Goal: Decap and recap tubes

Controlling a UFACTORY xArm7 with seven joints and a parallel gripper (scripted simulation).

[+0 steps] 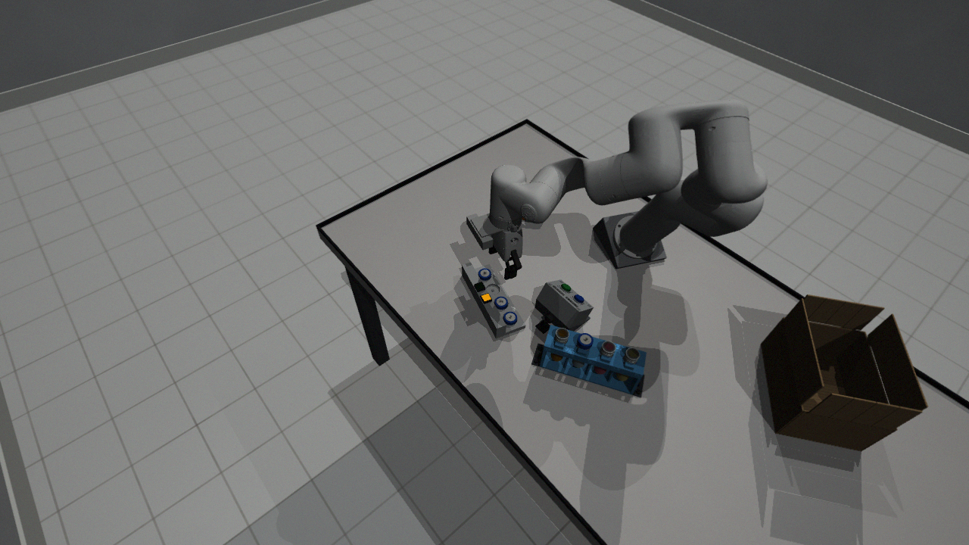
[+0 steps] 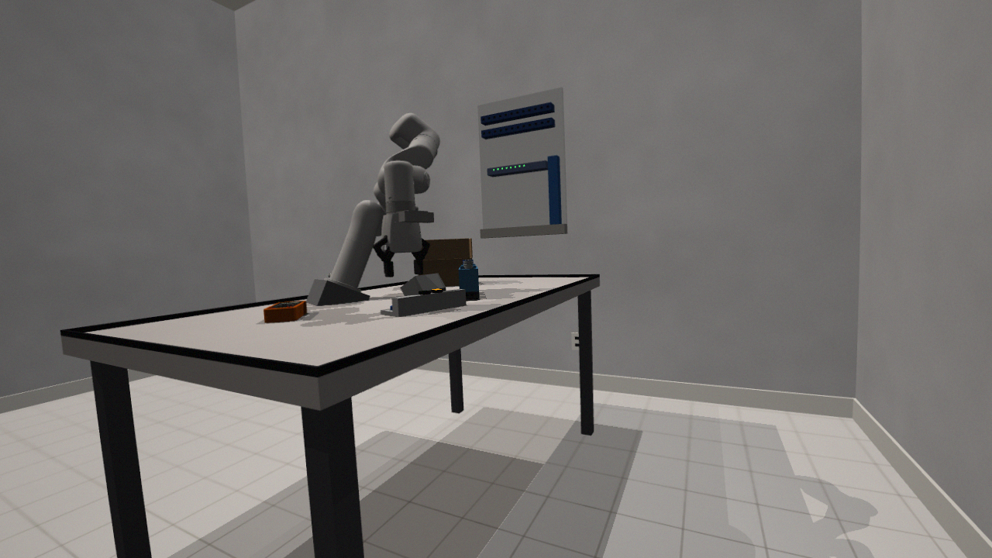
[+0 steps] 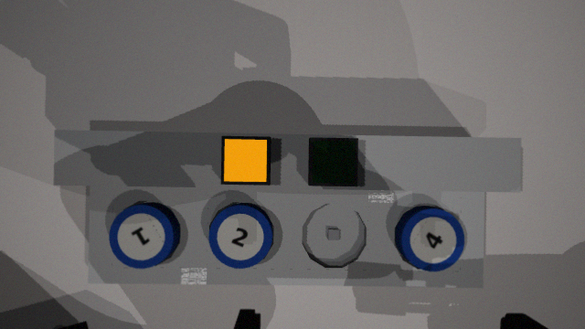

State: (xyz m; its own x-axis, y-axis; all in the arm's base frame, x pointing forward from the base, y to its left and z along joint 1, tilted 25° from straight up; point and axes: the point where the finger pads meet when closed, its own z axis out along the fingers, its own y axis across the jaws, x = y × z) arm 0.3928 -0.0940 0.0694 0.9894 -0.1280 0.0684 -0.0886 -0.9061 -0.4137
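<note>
The cap 1 lies 110 mm to the left of my hand, 90 mm below it and 40 mm ahead of it. The rest, counted from my hand: cap 2 (90 mm below, 60 mm to the left, 30 mm ahead); green key (120 mm to the left, 120 mm behind, 40 mm below); cap 4 (90 mm below, 50 mm to the right, 20 mm ahead).
</note>
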